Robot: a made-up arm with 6 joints. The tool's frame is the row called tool.
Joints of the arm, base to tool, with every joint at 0 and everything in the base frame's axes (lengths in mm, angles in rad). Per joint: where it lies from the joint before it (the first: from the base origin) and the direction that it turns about. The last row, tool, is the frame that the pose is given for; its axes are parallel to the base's.
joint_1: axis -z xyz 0 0 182
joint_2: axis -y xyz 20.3 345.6 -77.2
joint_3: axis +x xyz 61.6 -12 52.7
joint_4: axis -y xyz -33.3 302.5 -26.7
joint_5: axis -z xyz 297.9 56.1 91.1
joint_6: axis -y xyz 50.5 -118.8 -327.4
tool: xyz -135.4 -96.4 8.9
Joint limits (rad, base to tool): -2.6..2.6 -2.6..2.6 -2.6..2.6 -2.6..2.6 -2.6..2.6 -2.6..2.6
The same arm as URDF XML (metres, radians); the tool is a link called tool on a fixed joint. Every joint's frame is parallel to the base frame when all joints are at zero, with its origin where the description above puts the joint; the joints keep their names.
<robot name="arm">
  <joint name="tool_joint" type="fixed">
    <parent link="link6"/>
    <child link="tool"/>
    <origin xyz="-0.1354 -0.0964 0.0089" rpy="0.0000 0.0000 0.0000"/>
  </joint>
  <joint name="joint_6" type="revolute">
    <parent link="link5"/>
    <child link="link6"/>
    <origin xyz="0.0505 -0.1188 -0.3274" rpy="0.0000 0.0000 0.0000"/>
    <axis xyz="0 -1 0"/>
    <limit lower="-2.6000" upper="2.6000"/>
  </joint>
  <joint name="joint_5" type="revolute">
    <parent link="link4"/>
    <child link="link5"/>
    <origin xyz="0.2979 0.0561 0.0911" rpy="0.0000 0.0000 0.0000"/>
    <axis xyz="0 0 -1"/>
    <limit lower="-2.6000" upper="2.6000"/>
  </joint>
  <joint name="joint_4" type="revolute">
    <parent link="link3"/>
    <child link="link4"/>
    <origin xyz="-0.0333 0.3025 -0.0267" rpy="0.0000 0.0000 0.0000"/>
    <axis xyz="0 -1 0"/>
    <limit lower="-2.6000" upper="2.6000"/>
  </joint>
  <joint name="joint_3" type="revolute">
    <parent link="link2"/>
    <child link="link3"/>
    <origin xyz="0.0616 -0.0120 0.0527" rpy="0.0000 0.0000 0.0000"/>
    <axis xyz="1 0 0"/>
    <limit lower="-2.6000" upper="2.6000"/>
  </joint>
  <joint name="joint_2" type="revolute">
    <parent link="link1"/>
    <child link="link2"/>
    <origin xyz="0.0203 0.3456 -0.0772" rpy="0.0000 0.0000 0.0000"/>
    <axis xyz="0 -1 0"/>
    <limit lower="-2.6000" upper="2.6000"/>
  </joint>
  <joint name="joint_1" type="revolute">
    <parent link="base_link"/>
    <child link="link1"/>
    <origin xyz="0.0000 0.0000 0.1820" rpy="0.0000 0.0000 0.0000"/>
    <axis xyz="0 0 -1"/>
    <limit lower="-2.6000" upper="2.6000"/>
  </joint>
  <link name="base_link"/>
  <link name="link1"/>
  <link name="link2"/>
  <link name="link3"/>
  <link name="link4"/>
  <link name="link5"/>
  <link name="link6"/>
  <link name="tool"/>
</robot>

